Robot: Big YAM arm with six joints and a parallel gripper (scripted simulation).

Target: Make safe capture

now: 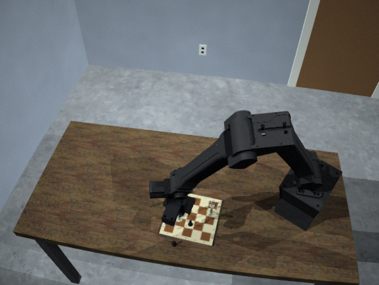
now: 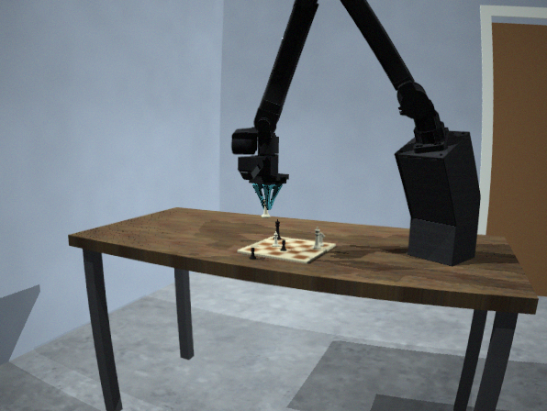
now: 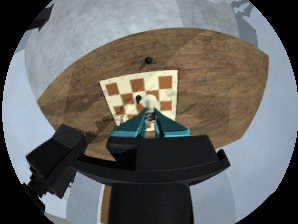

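My gripper is now 130 mm above the chessboard, 70 mm to the left of it and 30 mm past it. Also, from my hand: tall black piece 140 mm to the right, 100 mm below, 60 mm ahead; tall white piece 120 mm to the right, 100 mm below, 100 mm behind.
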